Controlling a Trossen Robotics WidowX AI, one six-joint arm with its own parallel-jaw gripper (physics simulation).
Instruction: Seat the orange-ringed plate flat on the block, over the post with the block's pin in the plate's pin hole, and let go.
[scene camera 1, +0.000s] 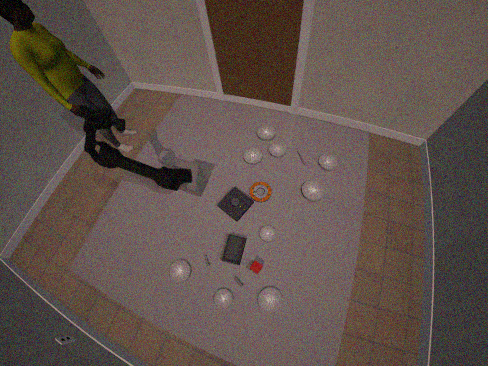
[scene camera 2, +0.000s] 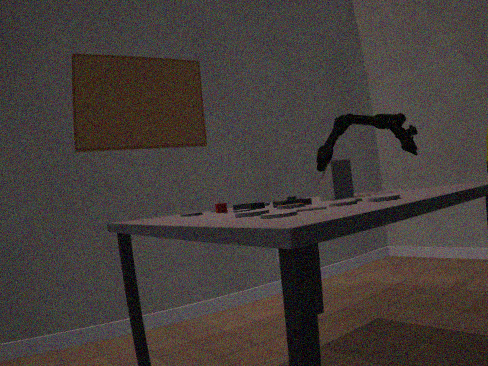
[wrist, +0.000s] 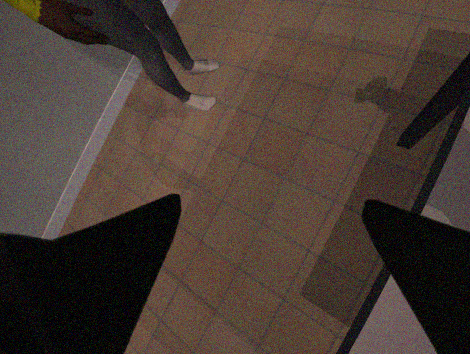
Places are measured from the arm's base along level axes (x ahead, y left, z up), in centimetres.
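Pixels of known places: gripper, fingertip midpoint: (scene camera 1: 112, 127) (scene camera 2: 417, 152) (wrist: 271, 205); arm's base, origin of the base link: (scene camera 1: 185, 175) (scene camera 2: 333, 171).
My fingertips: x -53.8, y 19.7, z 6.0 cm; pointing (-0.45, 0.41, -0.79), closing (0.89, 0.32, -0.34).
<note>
For each thing: its top centre in the pictures, then the offset to it from my fingertips.
- orange-ringed plate, middle of its top: (scene camera 2: 290, 204) (scene camera 1: 260, 191) dx +88.8, dy -16.2, dz -17.2 cm
- dark square block, middle of its top: (scene camera 2: 291, 196) (scene camera 1: 235, 201) dx +78.2, dy -24.8, dz -14.6 cm
- dark rectangular tray, middle of its top: (scene camera 2: 248, 203) (scene camera 1: 233, 249) dx +82.8, dy -46.2, dz -15.9 cm
- red cube, middle of its top: (scene camera 2: 220, 203) (scene camera 1: 256, 267) dx +93.9, dy -51.6, dz -14.4 cm
The orange-ringed plate (scene camera 1: 260, 184) (scene camera 2: 292, 206) lies on the table beside the right corner of the block, not over its post. Whether their edges touch is unclear. The dark square block (scene camera 1: 230, 210) (scene camera 2: 306, 201) shows a round post near its middle; its pin is too small to make out surely. My gripper (scene camera 2: 411, 151) (wrist: 271, 205) is open and empty, with its fingers wide apart. It is far from the plate and block, beyond the table edge above the floor at the person's side. In scene camera 1, its fingers cannot be made out.
A dark rectangular tray (scene camera 1: 234, 249) and a red cube (scene camera 1: 256, 266) (scene camera 2: 221, 207) are on the table (scene camera 1: 305, 240) (scene camera 2: 210, 231). Several pale round discs and small thin pieces lie around them. A person in yellow (scene camera 1: 47, 55) stands near the arm. A grey upright box (scene camera 2: 343, 179) stands behind the arm.
</note>
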